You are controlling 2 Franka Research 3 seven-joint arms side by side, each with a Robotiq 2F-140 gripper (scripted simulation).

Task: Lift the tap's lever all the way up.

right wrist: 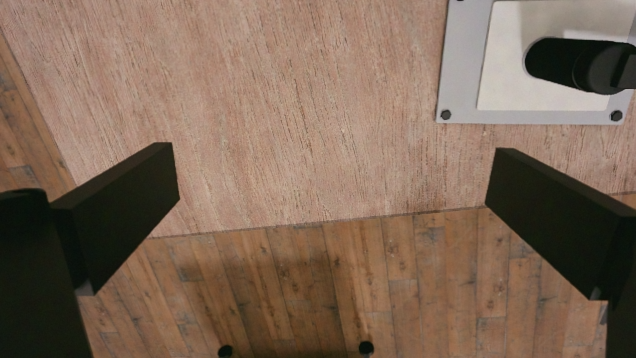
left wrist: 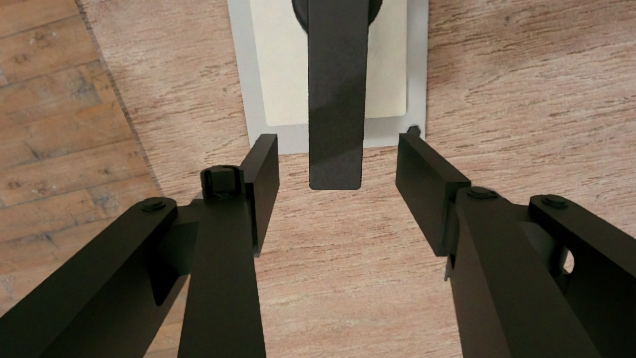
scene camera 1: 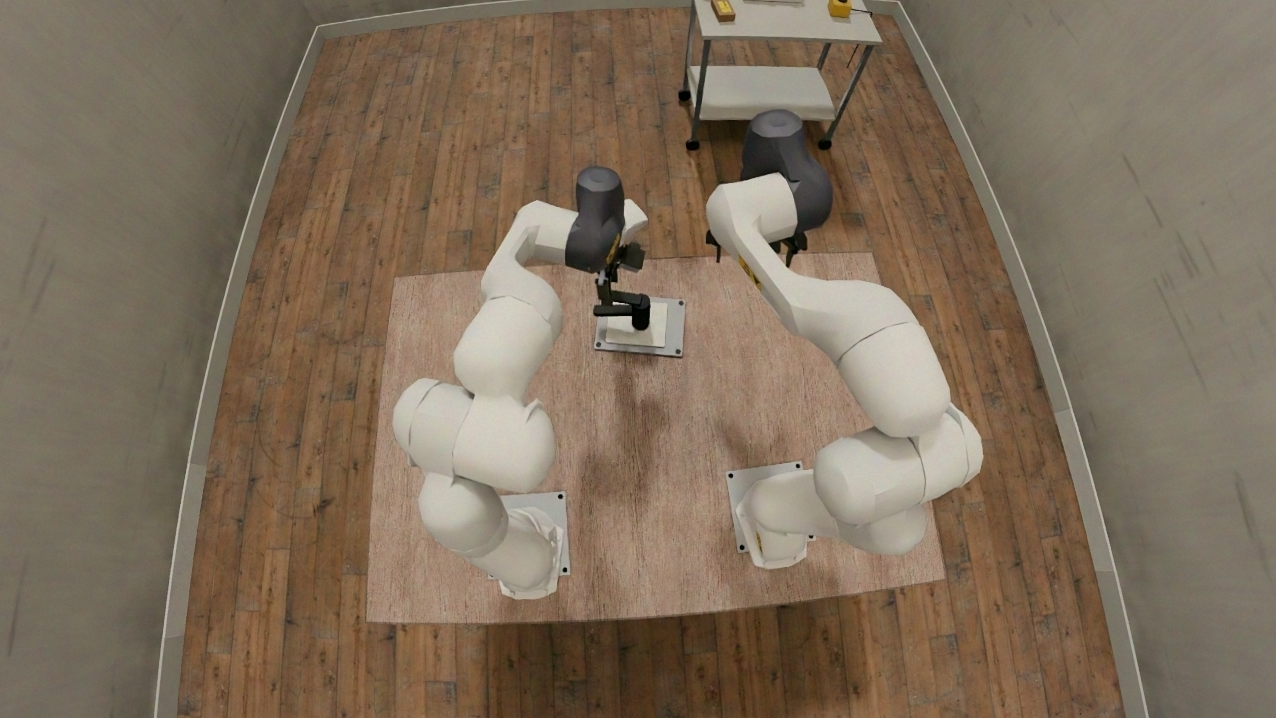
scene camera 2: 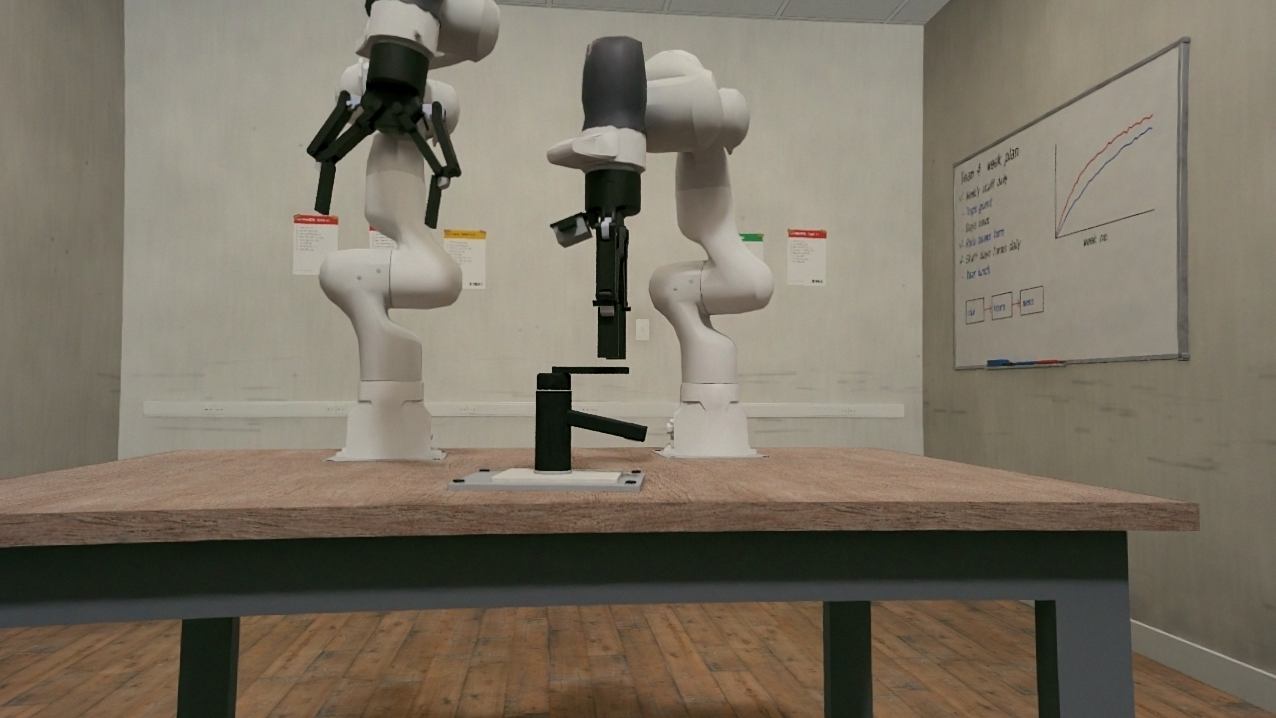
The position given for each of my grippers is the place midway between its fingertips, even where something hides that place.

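You'd find my left gripper in scene camera 1 (609, 292), in scene camera 2 (612, 358) and in the left wrist view (337, 159), but in the right wrist view it's out of frame.
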